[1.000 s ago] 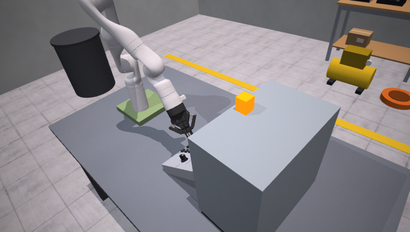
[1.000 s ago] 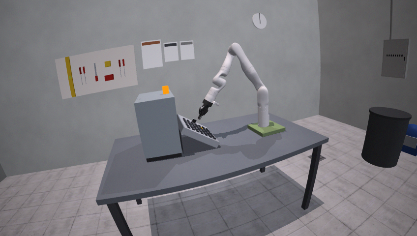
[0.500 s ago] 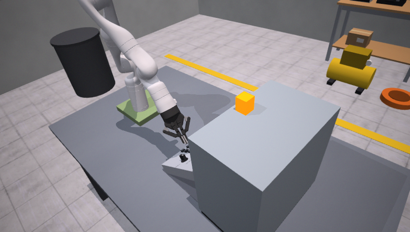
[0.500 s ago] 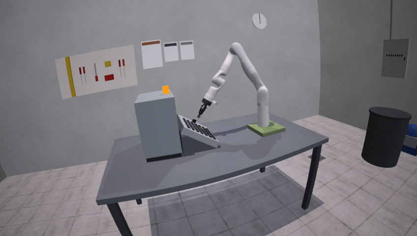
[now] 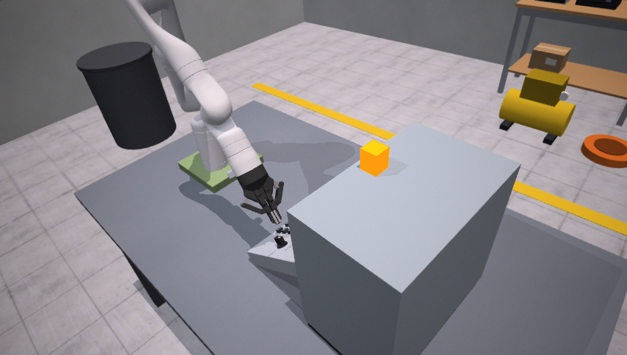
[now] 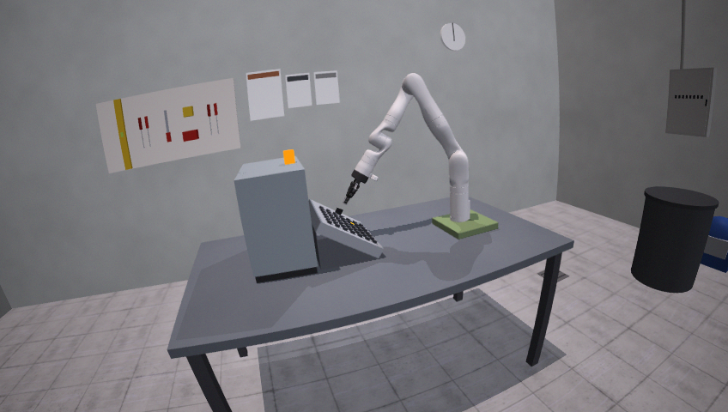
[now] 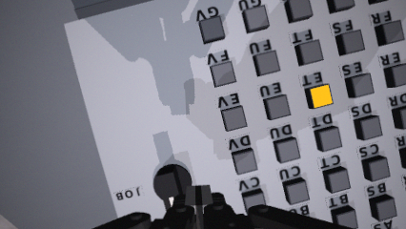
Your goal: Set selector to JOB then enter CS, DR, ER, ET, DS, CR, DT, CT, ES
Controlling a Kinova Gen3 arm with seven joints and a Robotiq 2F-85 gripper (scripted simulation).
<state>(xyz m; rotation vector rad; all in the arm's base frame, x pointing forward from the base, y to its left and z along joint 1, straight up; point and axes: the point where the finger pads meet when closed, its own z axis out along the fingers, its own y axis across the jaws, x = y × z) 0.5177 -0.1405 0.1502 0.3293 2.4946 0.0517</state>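
The black selector knob is 50 mm below my hand, 40 mm ahead of it and 20 mm to the right of it. The rest, counted from my hand: sloped key panel: 100 mm below, 90 mm to the left, 70 mm ahead.
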